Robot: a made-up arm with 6 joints. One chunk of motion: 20 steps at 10 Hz.
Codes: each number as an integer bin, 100 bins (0 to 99) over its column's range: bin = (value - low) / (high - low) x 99, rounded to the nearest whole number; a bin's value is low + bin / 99 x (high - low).
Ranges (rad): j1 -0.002..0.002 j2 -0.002..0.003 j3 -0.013..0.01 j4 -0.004..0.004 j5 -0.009..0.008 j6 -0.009..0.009
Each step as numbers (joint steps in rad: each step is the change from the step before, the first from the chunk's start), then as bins.
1 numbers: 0.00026 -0.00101 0.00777 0.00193 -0.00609 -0.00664
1 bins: 56 20 89 73 17 13
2 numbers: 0.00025 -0.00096 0.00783 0.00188 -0.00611 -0.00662
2 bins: 56 21 90 73 17 13
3 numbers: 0.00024 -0.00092 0.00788 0.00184 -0.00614 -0.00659
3 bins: 55 21 90 72 17 13
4 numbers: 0.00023 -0.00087 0.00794 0.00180 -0.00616 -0.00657
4 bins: 55 22 90 72 17 13
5 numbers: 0.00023 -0.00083 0.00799 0.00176 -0.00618 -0.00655
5 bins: 55 23 90 71 16 13
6 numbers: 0.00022 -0.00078 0.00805 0.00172 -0.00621 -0.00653
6 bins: 55 24 91 71 16 14
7 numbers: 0.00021 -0.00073 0.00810 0.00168 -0.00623 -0.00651
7 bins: 55 25 91 70 16 14
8 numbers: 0.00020 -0.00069 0.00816 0.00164 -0.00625 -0.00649
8 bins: 54 26 91 70 16 14
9 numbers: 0.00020 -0.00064 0.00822 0.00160 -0.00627 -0.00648
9 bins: 54 27 91 69 16 14
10 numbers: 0.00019 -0.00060 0.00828 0.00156 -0.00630 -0.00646
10 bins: 54 28 92 69 16 14
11 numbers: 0.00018 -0.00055 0.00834 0.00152 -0.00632 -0.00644
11 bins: 54 29 92 68 16 14
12 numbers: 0.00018 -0.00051 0.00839 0.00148 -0.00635 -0.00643
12 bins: 54 30 92 68 15 14
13 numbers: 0.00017 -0.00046 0.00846 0.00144 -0.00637 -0.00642
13 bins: 54 30 92 67 15 14
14 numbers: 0.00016 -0.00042 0.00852 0.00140 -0.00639 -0.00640
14 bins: 53 31 93 67 15 14
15 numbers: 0.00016 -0.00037 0.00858 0.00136 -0.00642 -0.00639
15 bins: 53 32 93 66 15 14
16 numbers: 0.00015 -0.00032 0.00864 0.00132 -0.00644 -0.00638
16 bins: 53 33 93 66 15 14
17 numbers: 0.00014 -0.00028 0.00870 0.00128 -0.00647 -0.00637
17 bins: 53 34 93 65 15 14
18 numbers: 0.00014 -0.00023 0.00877 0.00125 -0.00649 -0.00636
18 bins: 53 35 94 65 15 15
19 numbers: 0.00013 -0.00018 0.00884 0.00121 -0.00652 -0.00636
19 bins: 53 36 94 64 14 15
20 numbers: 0.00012 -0.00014 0.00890 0.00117 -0.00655 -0.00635
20 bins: 52 37 94 64 14 15
